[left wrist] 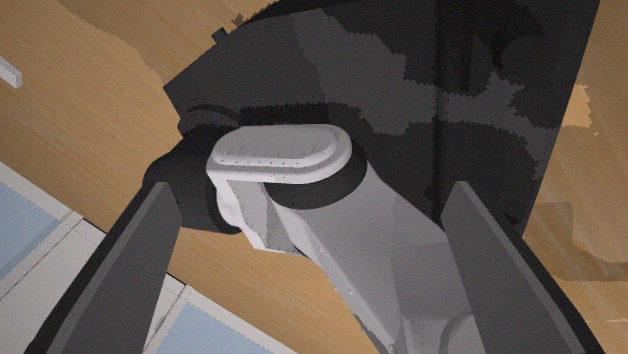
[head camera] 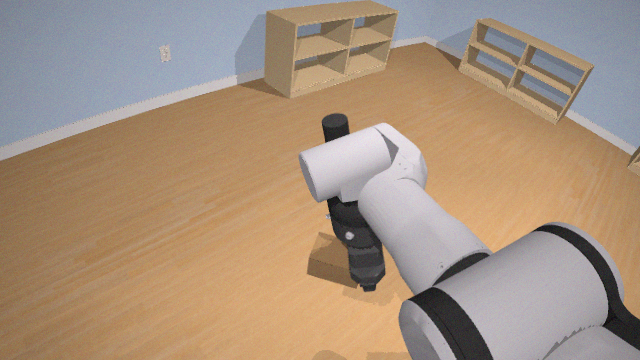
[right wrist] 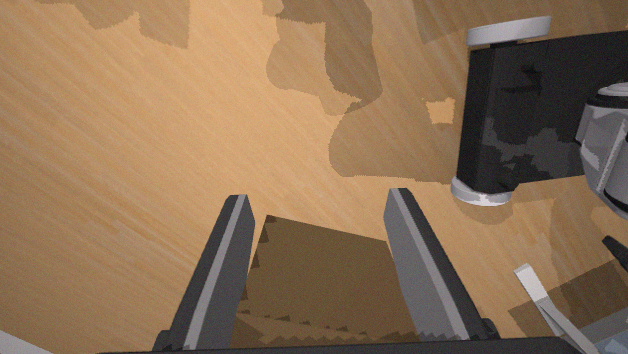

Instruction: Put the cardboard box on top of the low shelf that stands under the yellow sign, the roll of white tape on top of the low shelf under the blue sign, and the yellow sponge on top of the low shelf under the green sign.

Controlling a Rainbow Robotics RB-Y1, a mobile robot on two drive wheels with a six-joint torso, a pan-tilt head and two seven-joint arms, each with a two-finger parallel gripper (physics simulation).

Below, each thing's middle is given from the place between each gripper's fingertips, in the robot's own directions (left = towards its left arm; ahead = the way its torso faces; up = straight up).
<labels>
The brown cardboard box [head camera: 328, 260] is 10 mm ahead of my right hand, 60 mm to the left of it and 20 mm above it.
Right now the brown cardboard box is 780 mm ahead of my left hand, 360 mm above it and 270 mm to the right of it.
</labels>
